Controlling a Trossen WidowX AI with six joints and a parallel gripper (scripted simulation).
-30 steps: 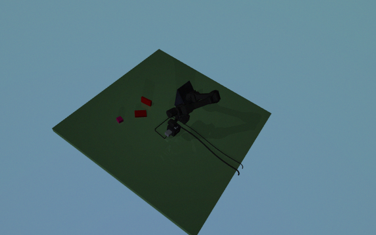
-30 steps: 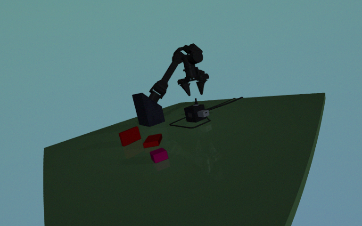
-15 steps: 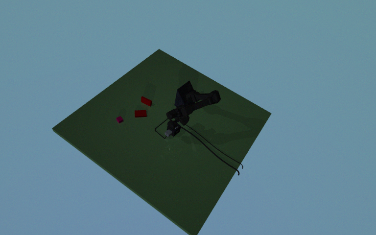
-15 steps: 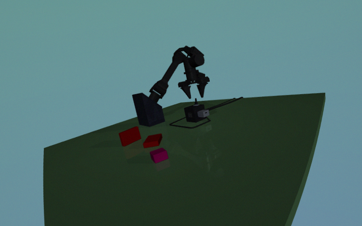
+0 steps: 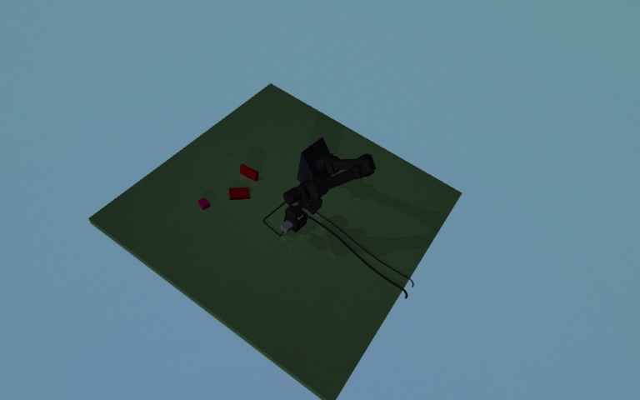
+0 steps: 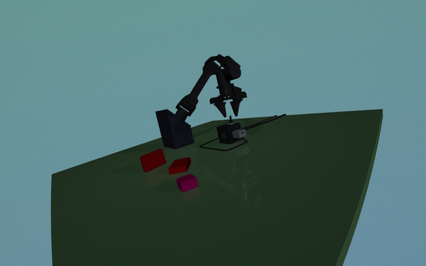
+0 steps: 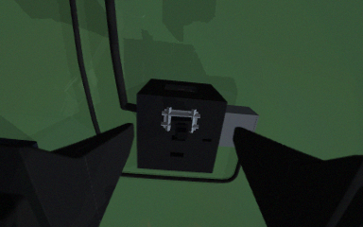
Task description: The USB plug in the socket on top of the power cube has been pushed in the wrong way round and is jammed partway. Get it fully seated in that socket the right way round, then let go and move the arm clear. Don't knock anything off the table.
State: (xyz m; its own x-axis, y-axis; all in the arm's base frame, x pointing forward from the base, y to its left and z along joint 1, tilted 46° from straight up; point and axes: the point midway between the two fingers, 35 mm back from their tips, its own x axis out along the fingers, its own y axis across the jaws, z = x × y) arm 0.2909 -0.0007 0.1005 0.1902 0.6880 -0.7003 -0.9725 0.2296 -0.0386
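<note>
Right now the grey USB plug is 2 cm below my gripper tip. From my gripper tip the other things lie so: magenta block: 16 cm ahead, 43 cm to the right, 9 cm below.
</note>
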